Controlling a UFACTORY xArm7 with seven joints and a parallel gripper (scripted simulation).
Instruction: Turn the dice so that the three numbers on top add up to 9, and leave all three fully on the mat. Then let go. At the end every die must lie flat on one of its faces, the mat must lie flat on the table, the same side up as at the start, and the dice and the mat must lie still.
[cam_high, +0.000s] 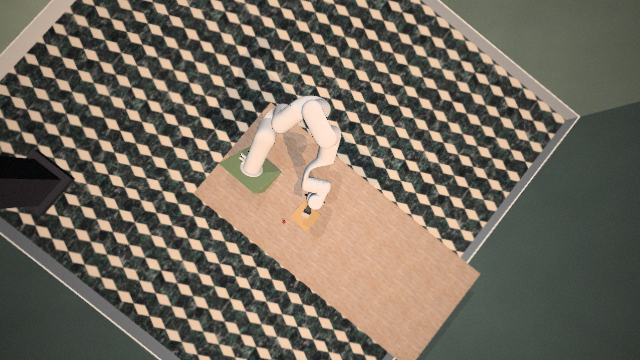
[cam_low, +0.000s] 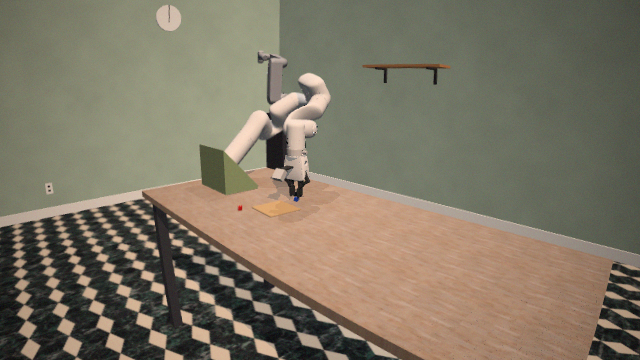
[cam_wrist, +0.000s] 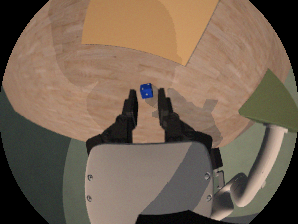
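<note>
Right now my hand is 3 cm above the blue die. From my hand the other things lie so: black die (6 cm behind, 5 cm to the left, 3 cm below); then tan mat (2 cm ahead, 13 cm to the right, 4 cm below); then red die (6 cm behind, 24 cm to the right, 3 cm below).
</note>
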